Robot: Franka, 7 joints.
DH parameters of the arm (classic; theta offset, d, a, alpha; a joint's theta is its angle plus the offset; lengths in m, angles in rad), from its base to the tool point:
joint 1: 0 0.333 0 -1.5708
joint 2: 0 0 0 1.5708
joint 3: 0 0.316 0.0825 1.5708
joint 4: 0 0 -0.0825 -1.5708
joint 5: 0 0.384 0 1.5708
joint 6: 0 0 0.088 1.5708
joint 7: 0 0.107 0 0
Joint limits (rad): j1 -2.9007..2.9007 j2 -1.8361..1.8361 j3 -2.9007..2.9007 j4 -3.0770..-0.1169 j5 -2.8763..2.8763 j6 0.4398..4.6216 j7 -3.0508..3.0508
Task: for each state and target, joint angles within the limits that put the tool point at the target. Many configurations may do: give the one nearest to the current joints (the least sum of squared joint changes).
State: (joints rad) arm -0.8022 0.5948 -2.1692 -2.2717 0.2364 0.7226 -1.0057
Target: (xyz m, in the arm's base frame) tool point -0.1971 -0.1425 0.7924
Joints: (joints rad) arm -0.7244 0.8935 -2.6359 -1.6103 0.1309 0.8339 -1.0057
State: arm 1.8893 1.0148 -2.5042 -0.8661 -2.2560 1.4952 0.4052
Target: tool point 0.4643 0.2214 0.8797
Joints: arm 1.4840 0.9956 -2.0391 -1.4489 -2.2049 1.6197 0.4052
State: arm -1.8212 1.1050 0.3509 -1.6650 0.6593 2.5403 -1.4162
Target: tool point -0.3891 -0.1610 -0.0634
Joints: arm -2.2716 1.0084 -0.3354 -2.1527 0.6773 2.5315 -1.4162
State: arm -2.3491 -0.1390 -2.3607 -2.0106 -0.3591 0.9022 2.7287
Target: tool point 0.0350 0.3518 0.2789
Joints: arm -2.3214 -0.3030 -2.3700 -2.2554 -0.3288 0.9206 2.7287
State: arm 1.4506 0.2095 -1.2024 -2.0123 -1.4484 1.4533 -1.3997
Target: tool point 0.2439 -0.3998 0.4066
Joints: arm 0.9343 0.0835 -1.7090 -2.3092 -1.3879 1.3669 -1.3997
